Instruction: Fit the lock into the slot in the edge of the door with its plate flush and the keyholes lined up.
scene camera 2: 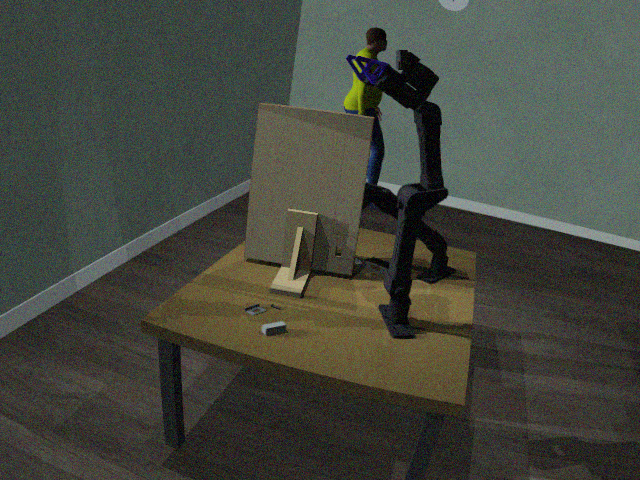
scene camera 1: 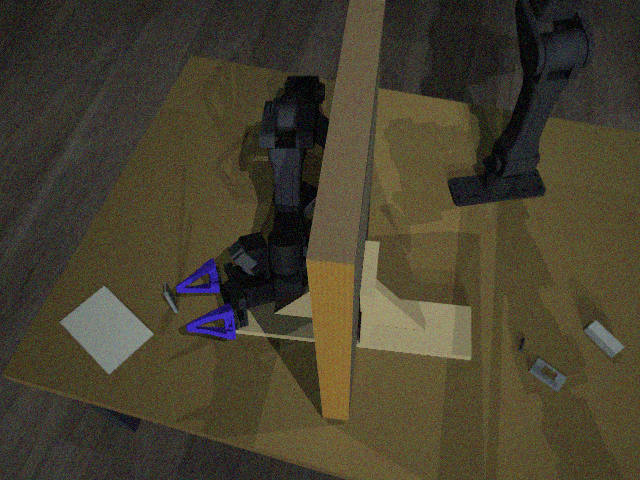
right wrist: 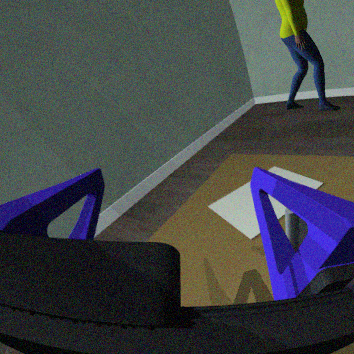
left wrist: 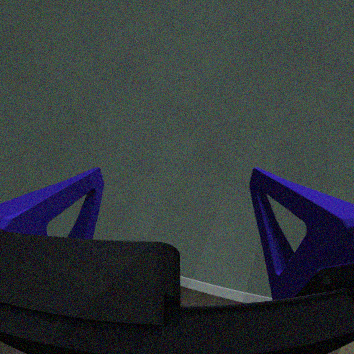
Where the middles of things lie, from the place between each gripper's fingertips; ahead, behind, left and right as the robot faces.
Labels:
Right now my right hand is 180 mm to the left of the white sheet point(scene camera 1: 103, 325), 150 mm above it and 60 mm short of it. Also, from my right hand: wooden door point(scene camera 1: 335, 254) (230 mm to the left, 160 mm behind, 140 mm above); pale stand point(scene camera 1: 386, 322) (230 mm to the left, 160 mm behind, 50 mm below).
Right now my left hand is 24 cm short of the wooden door, 31 cm to the left of it and 46 cm above it. Round my left hand: white sheet (45 cm ahead, 72 cm to the right, 75 cm below); then pale stand (24 cm ahead, 31 cm to the right, 66 cm below).

